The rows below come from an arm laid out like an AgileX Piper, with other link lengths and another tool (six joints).
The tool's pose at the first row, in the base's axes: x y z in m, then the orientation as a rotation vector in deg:
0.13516, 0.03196, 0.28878, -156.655, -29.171, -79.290
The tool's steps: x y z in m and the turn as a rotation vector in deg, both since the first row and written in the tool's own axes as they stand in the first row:
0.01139, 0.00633, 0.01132, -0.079, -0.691, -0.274
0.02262, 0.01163, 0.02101, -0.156, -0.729, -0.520
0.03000, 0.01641, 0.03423, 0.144, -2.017, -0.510
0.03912, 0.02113, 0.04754, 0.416, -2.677, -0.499
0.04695, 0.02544, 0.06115, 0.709, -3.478, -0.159
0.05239, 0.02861, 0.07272, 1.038, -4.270, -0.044
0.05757, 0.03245, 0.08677, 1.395, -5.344, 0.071
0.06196, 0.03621, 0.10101, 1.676, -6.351, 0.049
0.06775, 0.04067, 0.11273, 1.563, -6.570, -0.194
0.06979, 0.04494, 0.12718, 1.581, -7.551, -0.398
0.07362, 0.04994, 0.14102, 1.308, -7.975, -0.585
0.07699, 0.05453, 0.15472, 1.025, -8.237, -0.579
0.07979, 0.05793, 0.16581, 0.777, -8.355, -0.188
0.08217, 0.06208, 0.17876, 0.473, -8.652, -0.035
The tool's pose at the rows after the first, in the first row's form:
0.15215, 0.03108, 0.29168, -157.324, -29.558, -78.502
0.16748, 0.03085, 0.29532, -157.447, -29.873, -78.555
0.18327, 0.03068, 0.29373, -158.264, -30.089, -76.678
0.20008, 0.03106, 0.29346, -158.580, -30.254, -75.638
0.21628, 0.03153, 0.29194, -158.941, -29.963, -74.329
0.22924, 0.03206, 0.28962, -159.286, -30.013, -73.056
0.24419, 0.03233, 0.28569, -159.817, -30.088, -71.390
0.25882, 0.03249, 0.28101, -160.360, -30.314, -69.882
0.27248, 0.03192, 0.27903, -160.651, -30.611, -69.704
0.28615, 0.03100, 0.27243, -161.400, -30.952, -68.414
0.30054, 0.02976, 0.26769, -161.966, -31.091, -68.038
0.31445, 0.02877, 0.26262, -162.393, -30.939, -67.849
0.32565, 0.02828, 0.25854, -162.630, -30.243, -67.760
0.33830, 0.02729, 0.25309, -163.079, -29.866, -67.505

